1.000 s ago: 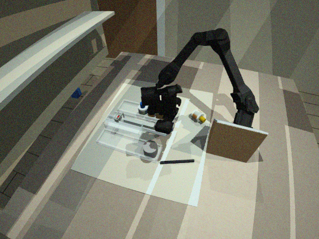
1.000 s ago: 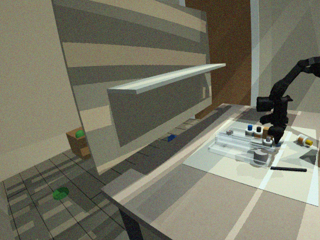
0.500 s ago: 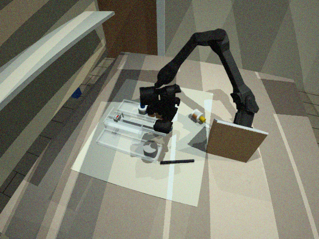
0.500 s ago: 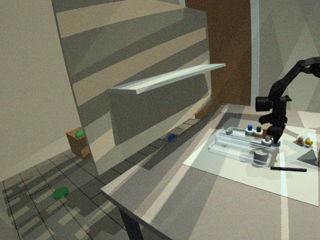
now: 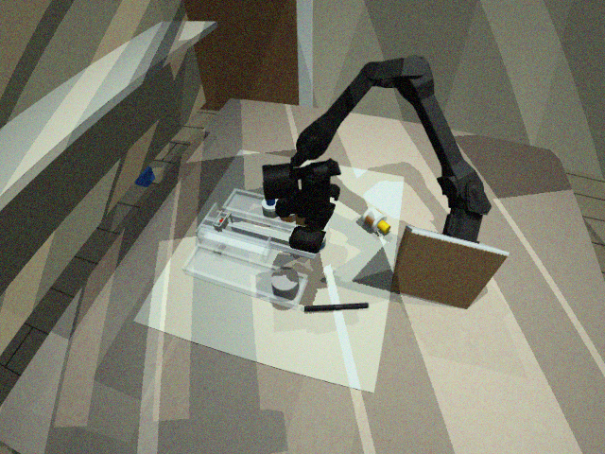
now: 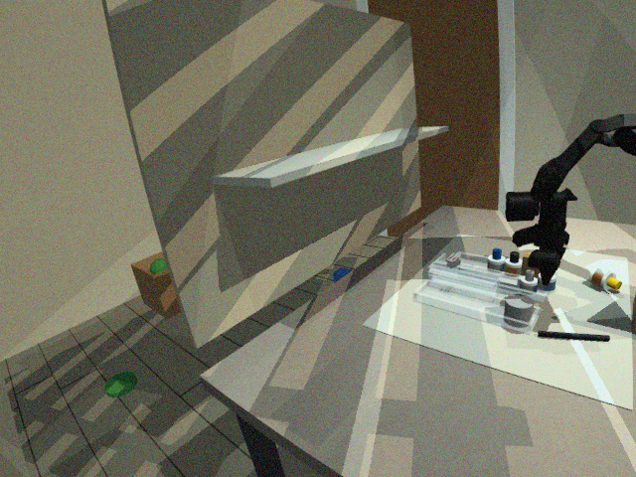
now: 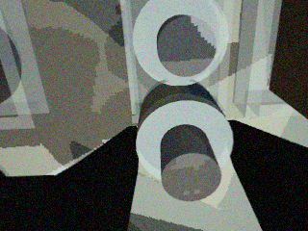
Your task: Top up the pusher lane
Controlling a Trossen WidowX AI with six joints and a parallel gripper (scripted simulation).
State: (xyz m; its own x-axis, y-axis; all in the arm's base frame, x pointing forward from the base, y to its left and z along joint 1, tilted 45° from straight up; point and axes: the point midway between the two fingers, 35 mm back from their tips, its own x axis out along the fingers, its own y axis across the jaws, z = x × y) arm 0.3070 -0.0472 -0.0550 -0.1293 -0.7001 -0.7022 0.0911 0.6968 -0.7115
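Now: gripper tip 50 mm short of the grey cylinder, 120 mm to the right of it and 20 mm above it. Round my gripper tip: black rod: 70 mm behind, 140 mm to the left, 40 mm below.
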